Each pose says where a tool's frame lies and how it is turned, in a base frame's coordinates. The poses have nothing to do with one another.
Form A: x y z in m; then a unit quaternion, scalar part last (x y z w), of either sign.
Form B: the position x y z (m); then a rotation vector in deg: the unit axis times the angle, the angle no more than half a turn. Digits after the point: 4 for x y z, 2 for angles.
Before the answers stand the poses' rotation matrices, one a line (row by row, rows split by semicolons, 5 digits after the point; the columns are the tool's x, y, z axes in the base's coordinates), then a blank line. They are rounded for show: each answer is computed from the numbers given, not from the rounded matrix.
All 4 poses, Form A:
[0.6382 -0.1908 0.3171 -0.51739 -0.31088 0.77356 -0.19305]
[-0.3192 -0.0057 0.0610 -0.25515 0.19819 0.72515 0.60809]
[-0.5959 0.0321 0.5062 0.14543 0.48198 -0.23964 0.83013]
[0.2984 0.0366 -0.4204 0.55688 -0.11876 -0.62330 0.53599]
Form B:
-0.39008 0.62036 -0.68043; 0.02302 -0.73217 -0.68073; -0.92049 -0.28120 0.27132
-0.13025 -0.98305 -0.12901; 0.78078 -0.18189 0.59775; -0.61108 -0.02287 0.79124
0.42053 0.53805 0.73051; -0.25768 0.84285 -0.47246; -0.86992 0.01045 0.49309
0.19479 0.53589 -0.82151; -0.80043 -0.39723 -0.44891; -0.56689 0.74500 0.35157

[0.6382 -0.1908 0.3171 83.18 49.98 -124.36]
[-0.3192 -0.0057 0.0610 -33.78 26.24 96.00]
[-0.5959 0.0321 0.5062 17.68 58.59 -29.13]
[0.2984 0.0366 -0.4204 75.98 -16.20 -85.04]

